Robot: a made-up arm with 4 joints. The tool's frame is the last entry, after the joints. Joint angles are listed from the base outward.
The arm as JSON. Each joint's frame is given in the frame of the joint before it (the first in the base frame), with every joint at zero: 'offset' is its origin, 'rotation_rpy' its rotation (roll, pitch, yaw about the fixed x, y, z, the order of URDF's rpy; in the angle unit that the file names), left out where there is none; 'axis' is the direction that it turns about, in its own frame. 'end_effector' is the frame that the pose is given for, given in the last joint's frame.
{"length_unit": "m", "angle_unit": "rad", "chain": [
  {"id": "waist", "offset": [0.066, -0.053, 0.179], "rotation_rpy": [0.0, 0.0, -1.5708], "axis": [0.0, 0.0, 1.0]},
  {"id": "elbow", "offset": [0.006, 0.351, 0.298], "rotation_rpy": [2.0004, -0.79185, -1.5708], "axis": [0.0, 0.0, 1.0]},
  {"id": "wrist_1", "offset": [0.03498, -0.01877, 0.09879], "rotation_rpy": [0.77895, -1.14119, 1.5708], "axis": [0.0, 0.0, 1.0]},
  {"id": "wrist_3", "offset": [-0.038, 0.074, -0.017], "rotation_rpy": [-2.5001, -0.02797, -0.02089], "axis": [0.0, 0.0, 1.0]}
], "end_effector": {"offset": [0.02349, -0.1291, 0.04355], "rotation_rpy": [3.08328, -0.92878, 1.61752]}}
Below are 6 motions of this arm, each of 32 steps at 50 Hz.
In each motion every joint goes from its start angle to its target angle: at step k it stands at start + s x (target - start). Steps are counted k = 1, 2, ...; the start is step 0. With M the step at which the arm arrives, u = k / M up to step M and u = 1 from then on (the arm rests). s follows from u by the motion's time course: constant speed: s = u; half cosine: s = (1 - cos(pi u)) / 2; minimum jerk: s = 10 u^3 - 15 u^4 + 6 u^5.
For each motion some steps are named. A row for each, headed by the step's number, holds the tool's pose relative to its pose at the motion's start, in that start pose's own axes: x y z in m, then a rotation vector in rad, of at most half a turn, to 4 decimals.
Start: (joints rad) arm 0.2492 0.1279 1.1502 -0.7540
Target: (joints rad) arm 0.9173 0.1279 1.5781 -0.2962
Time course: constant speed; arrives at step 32
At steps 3, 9, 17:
3: 0.0041 -0.0103 0.0159 -0.0345 -0.0351 -0.0313
9: 0.0097 -0.0293 0.0494 -0.1008 -0.1095 -0.0974
17: 0.0115 -0.0510 0.0967 -0.1831 -0.2181 -0.1917

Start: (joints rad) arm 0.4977 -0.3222 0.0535 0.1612
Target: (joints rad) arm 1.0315 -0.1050 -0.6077 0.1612
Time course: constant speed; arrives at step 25
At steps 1, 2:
1: -0.0040 0.0115 -0.0006 0.0288 0.0140 0.0169
2: -0.0084 0.0228 -0.0009 0.0574 0.0284 0.0335

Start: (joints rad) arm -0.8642 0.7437 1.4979 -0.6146
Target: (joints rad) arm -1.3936 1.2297 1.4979 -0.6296
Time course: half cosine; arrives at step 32
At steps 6, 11, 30, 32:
6: 0.0018 0.0042 -0.0112 0.0268 0.0132 0.0623
11: 0.0060 0.0147 -0.0352 0.0861 0.0355 0.1956
30: 0.0223 0.0812 -0.1295 0.3510 0.0434 0.7270
32: 0.0225 0.0823 -0.1307 0.3548 0.0426 0.7339

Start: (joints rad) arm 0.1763 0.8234 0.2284 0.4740
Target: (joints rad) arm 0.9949 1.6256 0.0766 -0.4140
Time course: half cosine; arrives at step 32
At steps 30, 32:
30: -0.1950 -0.0612 0.0736 -1.4425 0.2793 0.6365
32: -0.1967 -0.0613 0.0747 -1.4564 0.2824 0.6401

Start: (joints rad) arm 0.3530 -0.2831 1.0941 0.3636
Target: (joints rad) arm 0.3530 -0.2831 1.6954 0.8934
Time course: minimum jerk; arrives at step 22
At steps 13, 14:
13: 0.0235 -0.0250 0.0213 -0.0984 -0.1121 -0.1893
14: 0.0266 -0.0273 0.0243 -0.1082 -0.1296 -0.2086

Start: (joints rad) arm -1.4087 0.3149 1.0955 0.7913
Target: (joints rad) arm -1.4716 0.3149 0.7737 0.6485
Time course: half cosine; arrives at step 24
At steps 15, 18, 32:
15: -0.0149 0.0140 -0.0127 0.1215 0.1100 -0.0014
18: -0.0182 0.0177 -0.0149 0.1514 0.1336 -0.0014
32: -0.0211 0.0213 -0.0166 0.1788 0.1542 -0.0012

